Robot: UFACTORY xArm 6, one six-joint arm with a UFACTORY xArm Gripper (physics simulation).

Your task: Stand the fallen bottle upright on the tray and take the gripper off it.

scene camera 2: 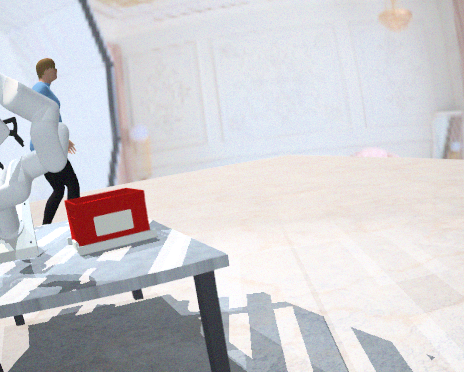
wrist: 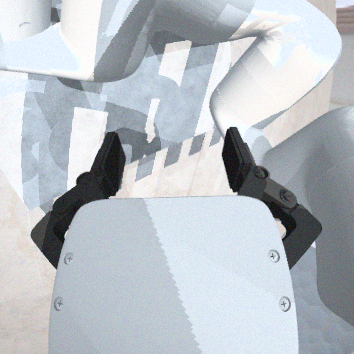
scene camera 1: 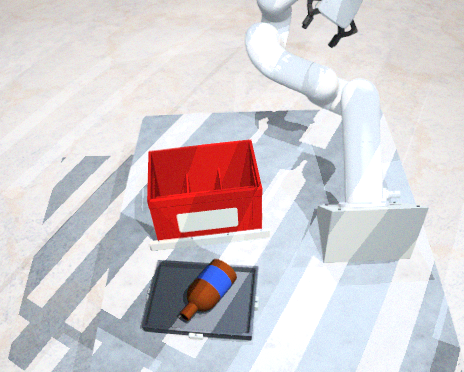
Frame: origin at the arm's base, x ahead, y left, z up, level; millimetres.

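Where they show: gripper, fingertip midpoint: [scene camera 2: 13,156] [wrist: 171,141] [scene camera 1: 316,37]; arm's base, origin of the base link: [scene camera 2: 9,226] [scene camera 1: 363,206].
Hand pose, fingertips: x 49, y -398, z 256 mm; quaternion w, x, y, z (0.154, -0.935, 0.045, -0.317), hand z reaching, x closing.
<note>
Each offset is from my fingertips to the top centre of the thing. "spot": to the spot under its first point.
A brown bottle @[dy +549, dx +358, dz -294 mm] [scene camera 1: 204,294] with a blue label lies on its side on the dark tray @[spot: dy +522, dx +473, dz -367 mm] [scene camera 1: 158,295] in scene camera 1. Its neck points to the lower left and its base to the upper right. My gripper [scene camera 1: 318,36] [wrist: 171,141] is open and empty. It hangs high up near the top of scene camera 1, beyond the far edge of the table and well away from the bottle. In scene camera 2 the gripper is partly cut off at the left edge. The bottle and the tray do not show in the wrist view.
A red crate @[dy +271, dx +340, dz -198 mm] [scene camera 1: 206,196] [scene camera 2: 138,210] with dividers stands on the table behind the tray, with a pale strip @[spot: dy +376, dx +337, dz -354 mm] [scene camera 1: 210,240] along its front. The arm's base block [scene camera 1: 372,235] stands to the right. A person [scene camera 2: 46,92] stands behind the arm in scene camera 2.
</note>
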